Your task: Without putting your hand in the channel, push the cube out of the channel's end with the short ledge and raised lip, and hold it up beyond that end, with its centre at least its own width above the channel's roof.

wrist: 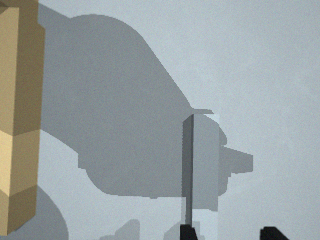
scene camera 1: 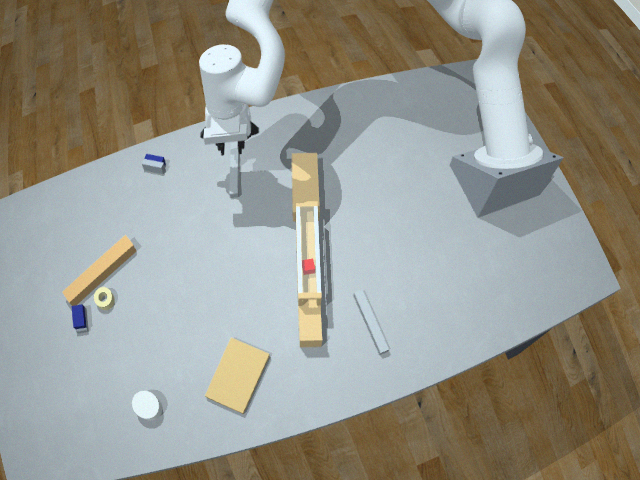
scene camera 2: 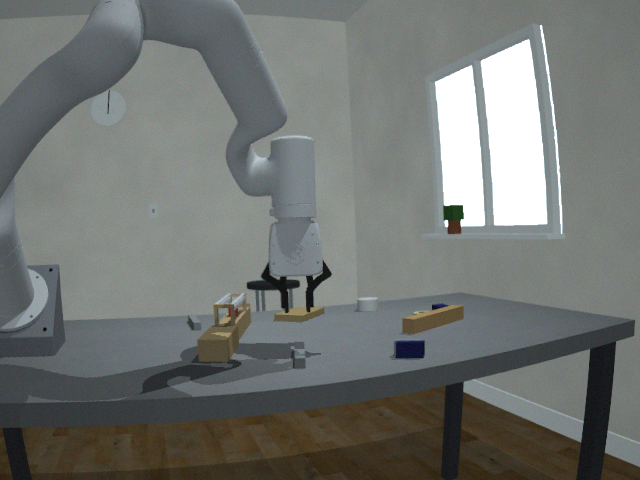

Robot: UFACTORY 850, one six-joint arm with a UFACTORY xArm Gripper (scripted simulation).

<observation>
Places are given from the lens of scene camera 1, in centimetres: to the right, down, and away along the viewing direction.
tan slab (scene camera 1: 241,366): -17, 27, 120
</observation>
